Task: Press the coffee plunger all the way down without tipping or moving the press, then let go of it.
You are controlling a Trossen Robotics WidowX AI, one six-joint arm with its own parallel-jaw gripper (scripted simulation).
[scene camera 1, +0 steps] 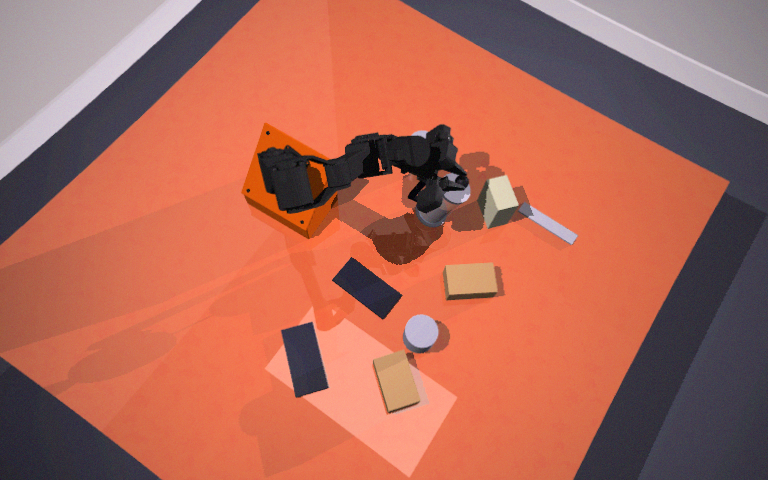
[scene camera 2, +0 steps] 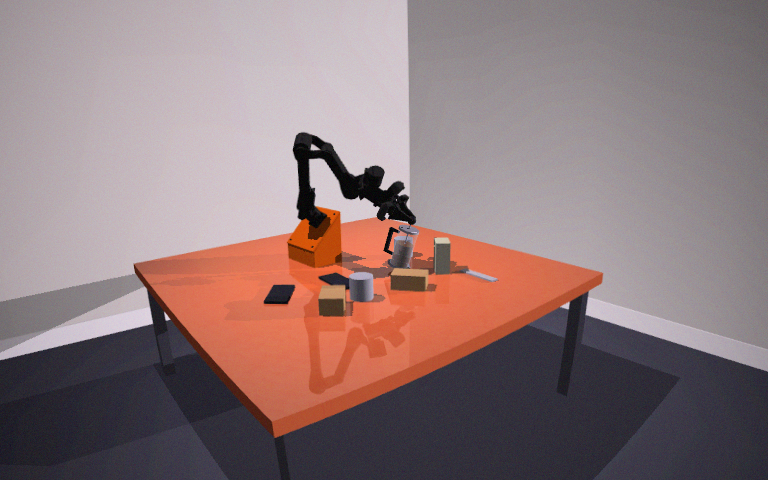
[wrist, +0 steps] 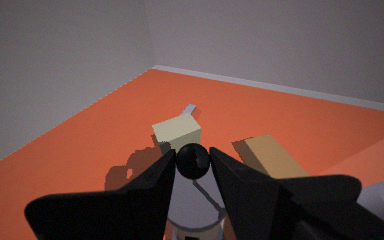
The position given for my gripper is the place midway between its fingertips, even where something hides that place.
Observation:
I see my gripper [scene camera 1: 465, 182], a coffee press [scene camera 1: 451, 200], a tan box [scene camera 1: 393, 372], a tan box [scene camera 1: 461, 281], a pale upright block [scene camera 1: 497, 202] and a grey flat bar [scene camera 1: 547, 223].
The coffee press shows as well in scene camera 2 [scene camera 2: 407, 235]. The pale upright block is seen too in the wrist view [wrist: 174, 133]. My gripper shows as well in scene camera 2 [scene camera 2: 413, 220] and in the wrist view [wrist: 192, 152].

